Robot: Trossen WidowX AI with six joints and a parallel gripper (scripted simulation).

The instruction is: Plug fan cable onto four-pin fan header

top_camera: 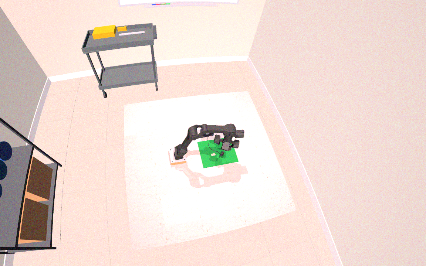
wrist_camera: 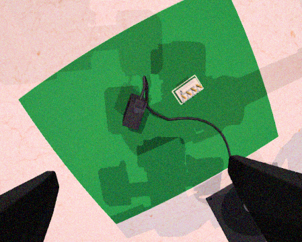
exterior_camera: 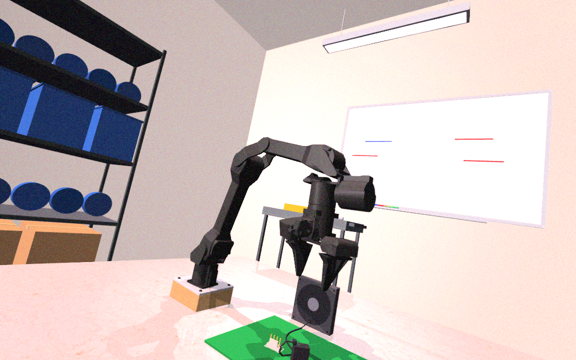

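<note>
Now: the dark plug 140 mm below my gripper tip. Round my gripper tip: fan (60 mm behind, 210 mm to the left, 100 mm below); then green board (20 mm behind, 40 mm to the left, 180 mm below).
</note>
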